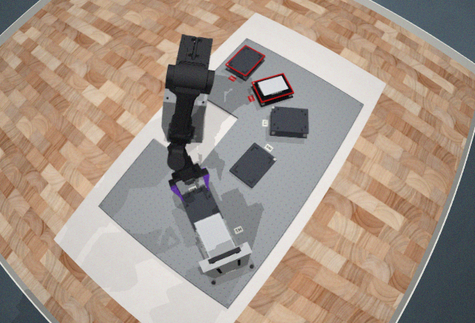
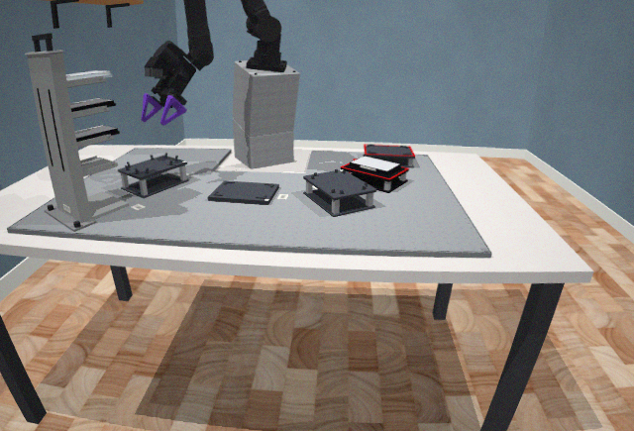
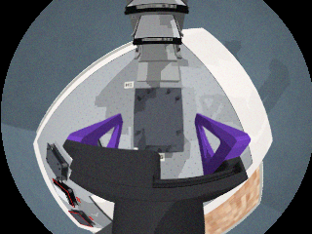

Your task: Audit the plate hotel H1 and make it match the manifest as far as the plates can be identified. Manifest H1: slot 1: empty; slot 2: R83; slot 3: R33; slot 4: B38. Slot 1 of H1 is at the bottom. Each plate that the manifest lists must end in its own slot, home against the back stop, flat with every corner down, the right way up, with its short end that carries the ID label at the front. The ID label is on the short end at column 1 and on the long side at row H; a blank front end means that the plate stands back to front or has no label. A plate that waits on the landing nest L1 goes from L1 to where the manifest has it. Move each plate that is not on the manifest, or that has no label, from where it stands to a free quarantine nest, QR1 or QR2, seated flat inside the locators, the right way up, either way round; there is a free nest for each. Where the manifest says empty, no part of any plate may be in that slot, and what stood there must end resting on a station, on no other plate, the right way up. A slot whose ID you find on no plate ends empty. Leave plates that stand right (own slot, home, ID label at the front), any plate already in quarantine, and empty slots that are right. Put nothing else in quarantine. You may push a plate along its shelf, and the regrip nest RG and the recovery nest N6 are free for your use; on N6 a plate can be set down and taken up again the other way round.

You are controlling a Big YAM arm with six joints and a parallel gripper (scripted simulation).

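Now: the white plate 170 mm ahead of my hand, 150 mm above it and 100 mm to the right of it. From my hand the other things lie so: plate hotel H1: 240 mm ahead, 140 mm to the right, 10 mm above; then regrip nest RG: 130 mm below, 20 mm ahead, 10 mm to the right; then flat pad N6: 270 mm to the left, 180 mm below, 70 mm ahead.
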